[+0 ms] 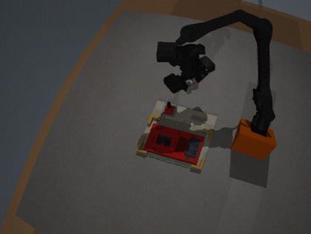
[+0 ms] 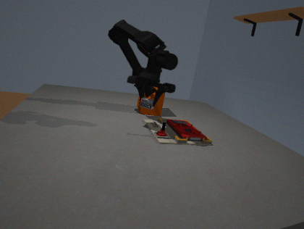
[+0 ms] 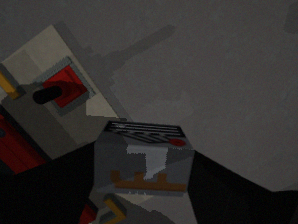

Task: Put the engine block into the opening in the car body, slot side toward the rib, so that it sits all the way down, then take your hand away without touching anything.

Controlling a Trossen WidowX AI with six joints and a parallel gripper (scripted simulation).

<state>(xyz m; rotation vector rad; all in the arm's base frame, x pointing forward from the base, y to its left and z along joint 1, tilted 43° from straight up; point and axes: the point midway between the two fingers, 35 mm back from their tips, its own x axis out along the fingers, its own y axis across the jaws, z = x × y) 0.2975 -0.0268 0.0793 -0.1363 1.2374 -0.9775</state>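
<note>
The stand is 6 cm ahead of my gripper tip, 7 cm to the left of it and 7 cm below it. From my gripper tip the other things lie so: grey engine block right at my gripper tip.
</note>
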